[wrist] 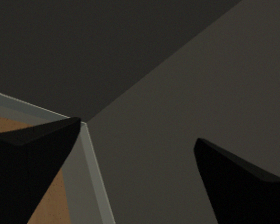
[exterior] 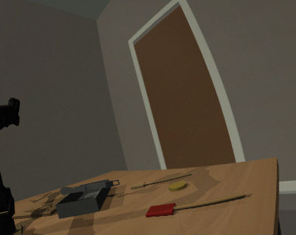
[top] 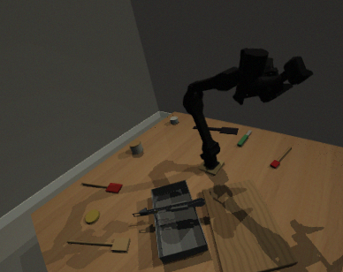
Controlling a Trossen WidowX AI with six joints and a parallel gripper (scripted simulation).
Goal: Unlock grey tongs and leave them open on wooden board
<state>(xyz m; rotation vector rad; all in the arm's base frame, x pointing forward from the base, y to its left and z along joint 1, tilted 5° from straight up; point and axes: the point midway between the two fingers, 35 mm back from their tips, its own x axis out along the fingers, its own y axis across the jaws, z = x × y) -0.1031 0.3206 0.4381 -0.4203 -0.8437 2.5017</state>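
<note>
Now: the roasting tin 440 mm below my gripper tip, 440 mm ahead of it and 220 mm to the right of it. Also, from my gripper tip: green tool: 460 mm below, 300 mm to the right, 220 mm behind; then wooden board: 460 mm below, 270 mm ahead, 20 mm to the right; then red spatula: 660 mm to the right, 610 mm ahead, 460 mm below.
</note>
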